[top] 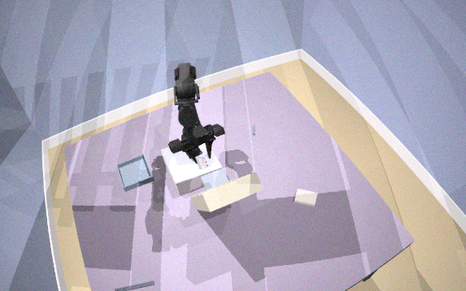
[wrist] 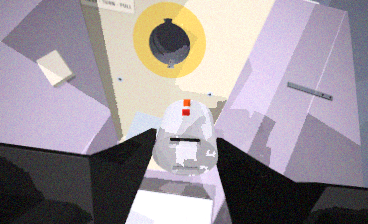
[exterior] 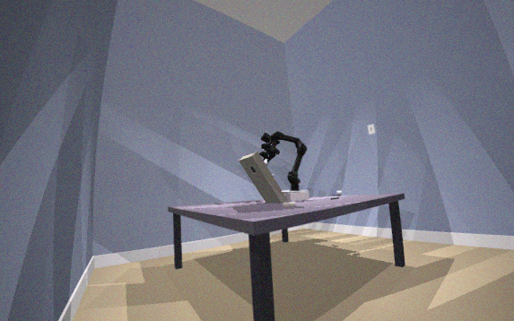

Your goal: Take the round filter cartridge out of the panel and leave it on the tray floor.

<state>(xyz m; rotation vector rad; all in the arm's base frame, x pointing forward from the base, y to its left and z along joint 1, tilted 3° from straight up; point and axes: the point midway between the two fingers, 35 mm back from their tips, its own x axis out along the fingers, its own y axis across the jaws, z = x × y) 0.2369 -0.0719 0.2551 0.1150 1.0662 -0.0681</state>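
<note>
Now: the shallow blue-grey tray 350 mm behind my gripper tip, 300 mm below it and 220 mm to the right of it. From my gripper tip the other things lie so: thin grey peg (390 mm to the left, 300 mm below, 270 mm behind); small cream block (350 mm to the left, 300 mm below, 180 mm ahead); white round filter cartridge (right at my gripper tip).
</note>
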